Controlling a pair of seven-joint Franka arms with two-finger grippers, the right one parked.
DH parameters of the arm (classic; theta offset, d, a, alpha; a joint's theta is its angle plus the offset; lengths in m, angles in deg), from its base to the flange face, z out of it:
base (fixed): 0 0 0 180
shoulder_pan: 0 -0.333 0 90
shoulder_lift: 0 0 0 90
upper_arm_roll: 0 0.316 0.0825 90
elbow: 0 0 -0.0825 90
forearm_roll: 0 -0.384 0 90
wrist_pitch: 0 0 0.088 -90
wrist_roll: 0 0.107 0 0
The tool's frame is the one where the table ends.
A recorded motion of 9 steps. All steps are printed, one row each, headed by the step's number.
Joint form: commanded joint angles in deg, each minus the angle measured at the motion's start. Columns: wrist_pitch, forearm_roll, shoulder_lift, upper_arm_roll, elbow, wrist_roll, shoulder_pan.
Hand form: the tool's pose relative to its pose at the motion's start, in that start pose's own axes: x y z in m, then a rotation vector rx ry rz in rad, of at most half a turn. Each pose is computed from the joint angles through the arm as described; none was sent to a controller.
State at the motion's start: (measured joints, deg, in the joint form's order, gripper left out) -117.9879 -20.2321 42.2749 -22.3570 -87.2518 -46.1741 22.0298
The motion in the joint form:
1: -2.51 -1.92 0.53 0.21 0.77 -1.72 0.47
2: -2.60 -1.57 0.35 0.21 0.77 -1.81 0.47
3: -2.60 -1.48 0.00 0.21 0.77 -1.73 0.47
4: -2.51 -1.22 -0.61 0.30 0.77 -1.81 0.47
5: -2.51 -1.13 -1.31 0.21 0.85 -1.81 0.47
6: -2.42 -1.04 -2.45 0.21 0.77 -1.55 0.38
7: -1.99 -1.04 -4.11 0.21 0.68 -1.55 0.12
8: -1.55 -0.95 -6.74 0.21 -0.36 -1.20 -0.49
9: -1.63 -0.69 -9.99 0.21 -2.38 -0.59 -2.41
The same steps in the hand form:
1: 0.0054 0.0059 -0.0034 -0.0142 0.0541 -0.0118
2: 0.0054 0.0061 -0.0057 -0.0200 0.0542 -0.0166
3: 0.0056 0.0058 -0.0098 -0.0228 0.0590 -0.0165
4: 0.0061 0.0045 -0.0165 -0.0268 0.0653 -0.0222
5: 0.0062 0.0046 -0.0257 -0.0334 0.0767 -0.0232
6: 0.0065 0.0025 -0.0382 -0.0385 0.0923 -0.0223
7: 0.0074 -0.0026 -0.0561 -0.0412 0.1130 -0.0290
8: 0.0061 -0.0124 -0.0772 -0.0400 0.1354 -0.0331
9: 0.0091 -0.0358 -0.0969 -0.0396 0.1573 -0.0530

